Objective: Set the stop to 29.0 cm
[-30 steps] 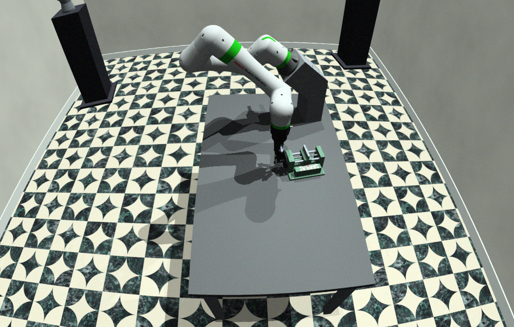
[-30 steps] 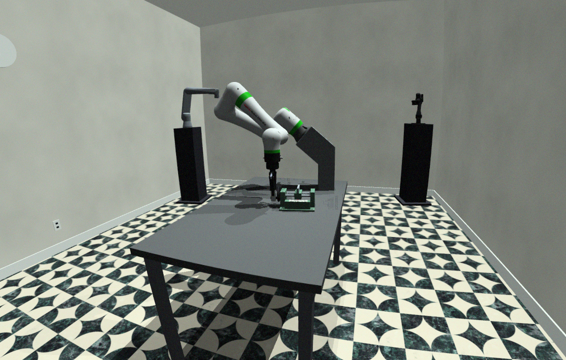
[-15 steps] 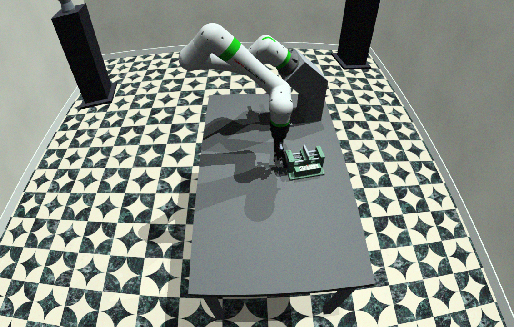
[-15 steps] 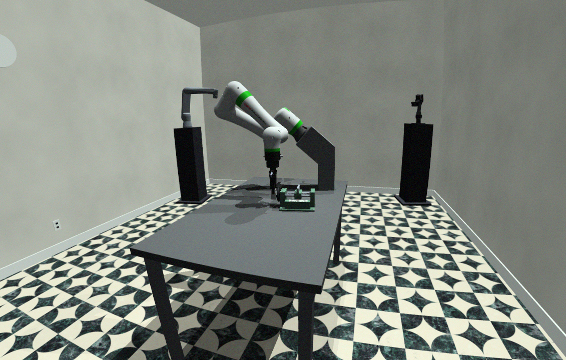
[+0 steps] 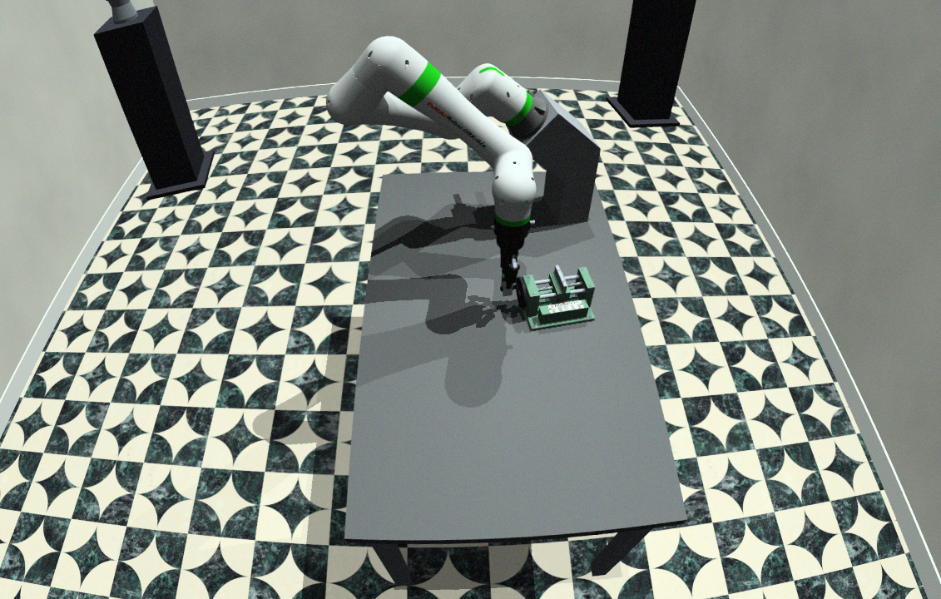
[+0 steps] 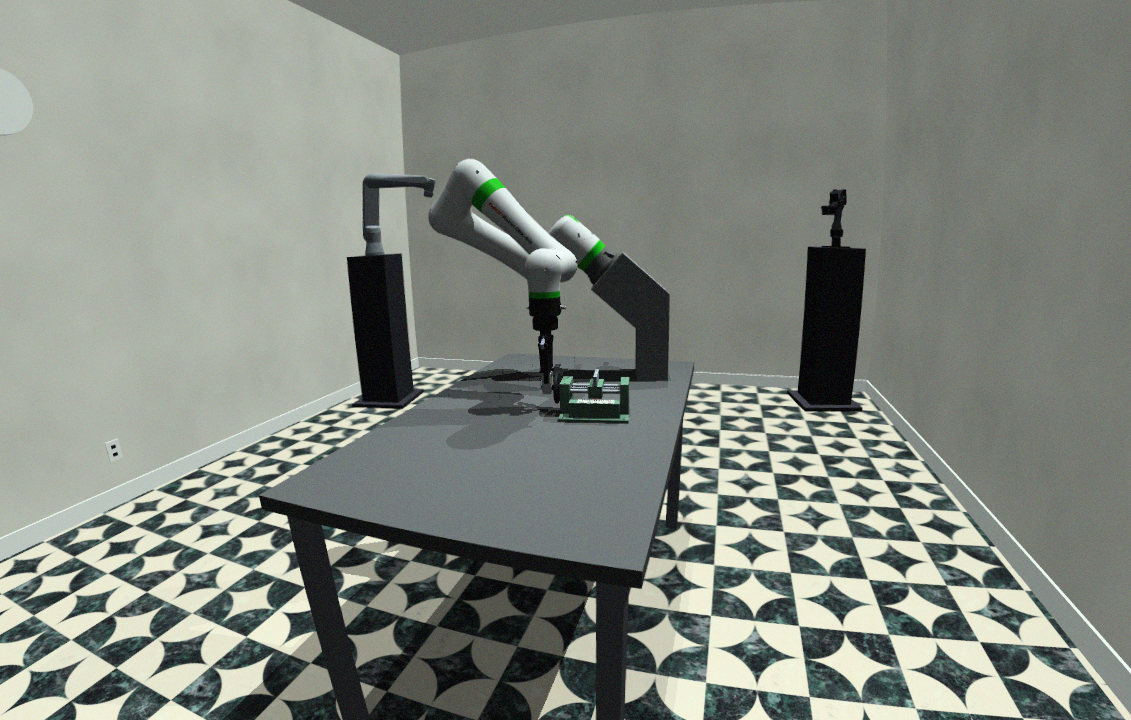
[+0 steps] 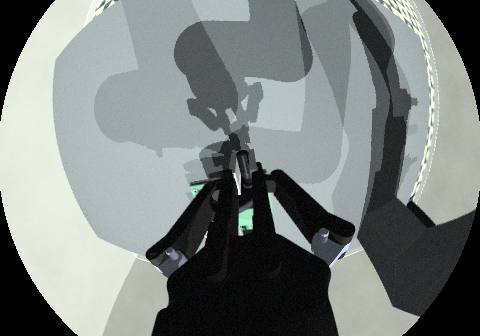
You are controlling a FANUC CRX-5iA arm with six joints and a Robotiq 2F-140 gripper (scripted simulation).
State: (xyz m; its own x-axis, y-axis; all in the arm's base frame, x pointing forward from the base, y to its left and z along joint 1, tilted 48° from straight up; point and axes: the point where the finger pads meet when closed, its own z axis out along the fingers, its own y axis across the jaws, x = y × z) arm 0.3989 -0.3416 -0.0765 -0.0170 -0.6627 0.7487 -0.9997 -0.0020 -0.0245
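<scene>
Right now my hand is 50 mm short of the green stop fixture, 150 mm to the right of it and 10 mm below it. Also, from my hand: black handwheel: 10 mm ahead, 20 mm to the left, 10 mm below.
</scene>
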